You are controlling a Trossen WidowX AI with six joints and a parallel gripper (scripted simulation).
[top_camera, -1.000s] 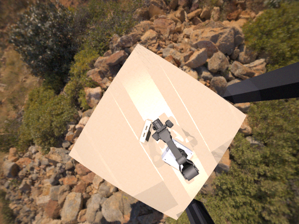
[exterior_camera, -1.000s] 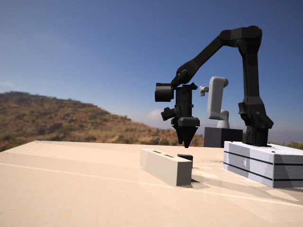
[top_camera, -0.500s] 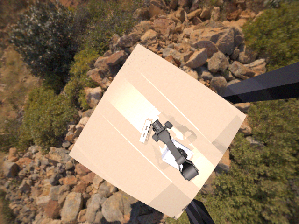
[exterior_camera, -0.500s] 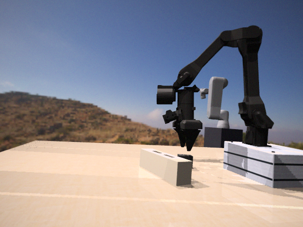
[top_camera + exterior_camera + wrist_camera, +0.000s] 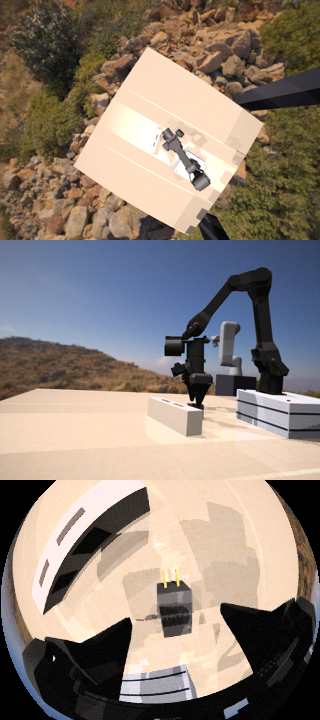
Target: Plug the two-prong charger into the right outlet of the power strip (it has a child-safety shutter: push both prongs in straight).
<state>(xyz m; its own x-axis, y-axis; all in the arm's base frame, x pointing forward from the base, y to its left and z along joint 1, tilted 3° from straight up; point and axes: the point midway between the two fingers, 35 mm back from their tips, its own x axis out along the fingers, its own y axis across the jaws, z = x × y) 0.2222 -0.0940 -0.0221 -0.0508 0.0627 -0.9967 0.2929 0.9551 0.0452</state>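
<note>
Right now the black two-prong charger is 20 mm below my gripper tip and 10 mm ahead of it.
</note>
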